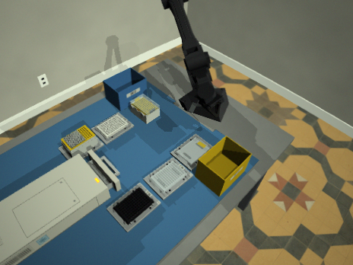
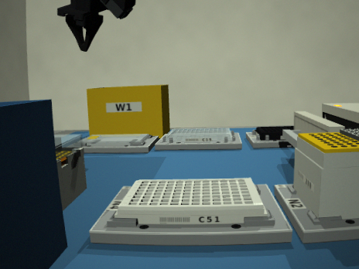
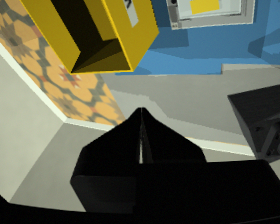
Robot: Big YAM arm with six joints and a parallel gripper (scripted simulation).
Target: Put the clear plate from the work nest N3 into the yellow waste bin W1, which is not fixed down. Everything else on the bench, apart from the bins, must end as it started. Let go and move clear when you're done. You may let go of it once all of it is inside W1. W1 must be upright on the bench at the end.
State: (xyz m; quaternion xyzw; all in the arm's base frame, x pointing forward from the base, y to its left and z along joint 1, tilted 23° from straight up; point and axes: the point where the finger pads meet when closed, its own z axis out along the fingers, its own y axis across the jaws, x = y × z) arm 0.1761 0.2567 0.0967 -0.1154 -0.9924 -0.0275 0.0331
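The clear plate lies 24 cm ahead of my hand, 19 cm below it and 1 cm to the right of it. The rest, counted from my hand: nest N3: 24 cm ahead, 20 cm below, 1 cm to the right; then flat lid: 19 cm below, 7 cm ahead, 3 cm to the right; then yellow waste bin W1: 17 cm below, 12 cm to the left, 7 cm ahead.
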